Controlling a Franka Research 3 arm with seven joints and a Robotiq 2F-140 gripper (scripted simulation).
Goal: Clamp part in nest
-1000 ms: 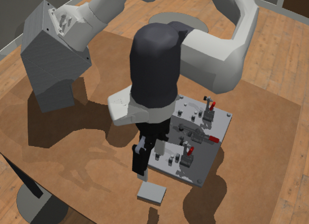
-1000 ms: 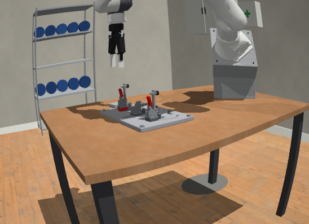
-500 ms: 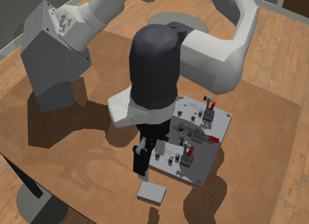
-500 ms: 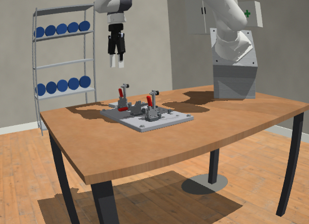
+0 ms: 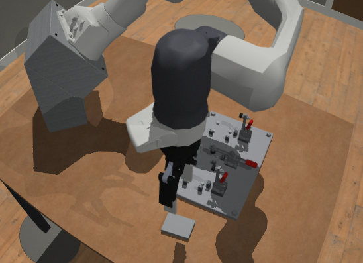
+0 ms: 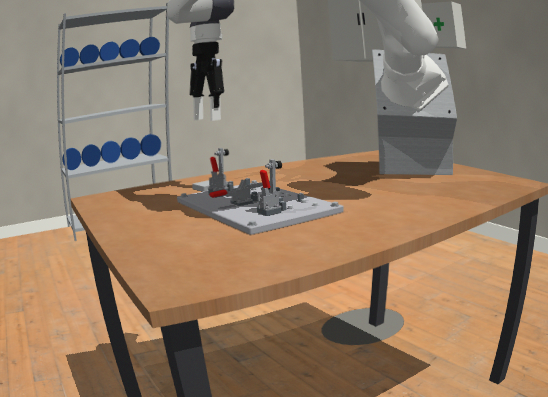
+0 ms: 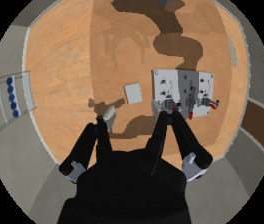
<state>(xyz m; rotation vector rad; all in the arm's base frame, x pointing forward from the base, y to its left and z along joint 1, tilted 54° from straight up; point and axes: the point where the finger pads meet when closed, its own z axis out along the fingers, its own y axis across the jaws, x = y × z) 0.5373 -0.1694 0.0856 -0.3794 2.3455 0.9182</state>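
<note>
My hand is 210 mm above the flat grey block. The rest, counted from my hand: toggle clamp 70 mm behind, 260 mm to the left, 170 mm below; then grey fixture plate 90 mm behind, 250 mm to the left, 210 mm below.
</note>
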